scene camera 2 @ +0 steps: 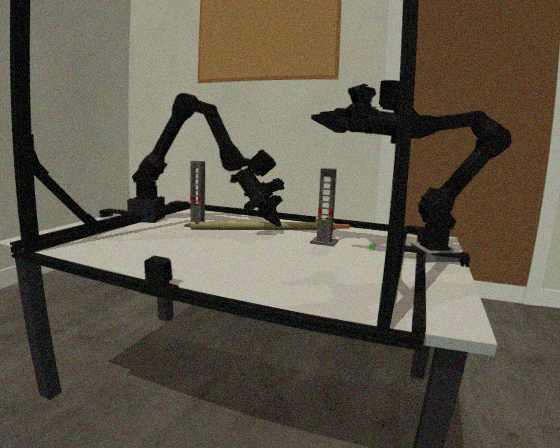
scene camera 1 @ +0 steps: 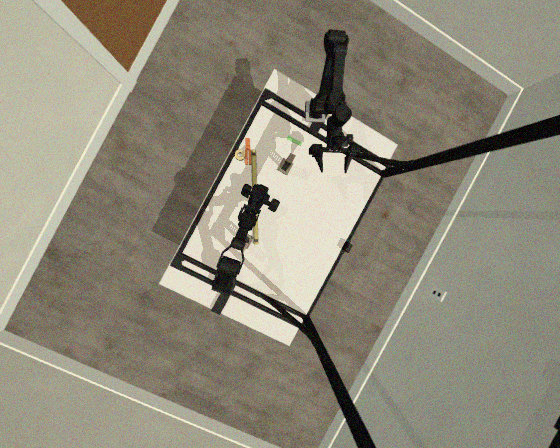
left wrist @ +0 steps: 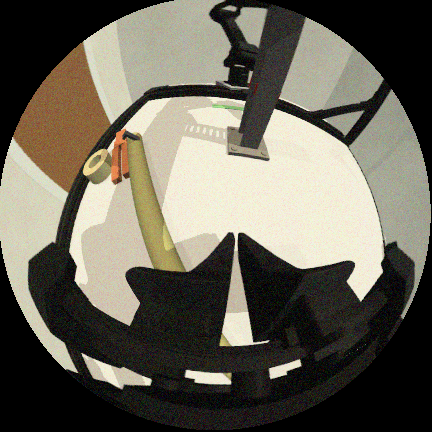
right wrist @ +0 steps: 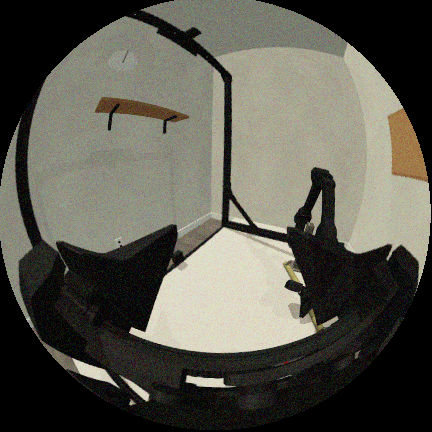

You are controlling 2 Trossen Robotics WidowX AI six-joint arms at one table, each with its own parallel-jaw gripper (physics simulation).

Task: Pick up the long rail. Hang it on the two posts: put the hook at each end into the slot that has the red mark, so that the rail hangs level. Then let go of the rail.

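Frame: origin at the left arm's base, x left, y ahead, z down, level; millimetres.
Seen in the pictures: left gripper, fingertip midpoint: point(scene camera 2: 279, 225) point(left wrist: 234, 237) point(right wrist: 300, 316); right gripper, fingertip midpoint: point(scene camera 2: 315, 115) point(scene camera 1: 333, 172) point(right wrist: 235, 231); left arm's base, link origin: point(scene camera 2: 146, 198); right arm's base, link origin: point(scene camera 2: 434, 247) point(scene camera 1: 315, 111) point(left wrist: 236, 83).
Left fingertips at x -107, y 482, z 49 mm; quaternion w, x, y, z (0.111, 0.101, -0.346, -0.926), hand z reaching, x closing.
Offsets run from my left fingertips to a thing's top centre. "spot": to the spot under its first point.
The long yellow-olive rail {dz -15, dx +52, dy -54 mm} point(scene camera 1: 254, 172) point(scene camera 2: 225, 226) point(left wrist: 145, 195) lies on the table, with a dark hook at its far end in the left wrist view. Two grey slotted posts stand upright: the left post {spot: dz -13, dx +0, dy -261 mm} point(scene camera 2: 197, 215) and the right post {dz -187, dx -70, dy +137 mm} point(scene camera 2: 326, 231) point(left wrist: 267, 75), each with red marks at a lower slot. My left gripper point(scene camera 2: 278, 223) point(left wrist: 234, 237) is low over the rail's middle, its fingertips together with no rail between them; the rail passes beneath the left-hand finger in the left wrist view. My right gripper point(scene camera 1: 334, 171) point(scene camera 2: 314, 117) point(right wrist: 235, 231) is open and empty, high above the table.
An orange clamp-like piece {dz +14, dx +129, dy +166 mm} point(scene camera 1: 248, 151) point(left wrist: 117, 162) and a tape roll {dz +1, dx +163, dy +138 mm} point(scene camera 1: 239, 155) point(left wrist: 97, 166) lie by the rail's far end. A green strip {dz +25, dx -88, dy +275 mm} point(scene camera 1: 294, 140) point(left wrist: 227, 106) lies near the right post. A black frame point(scene camera 2: 300, 312) runs around the table.
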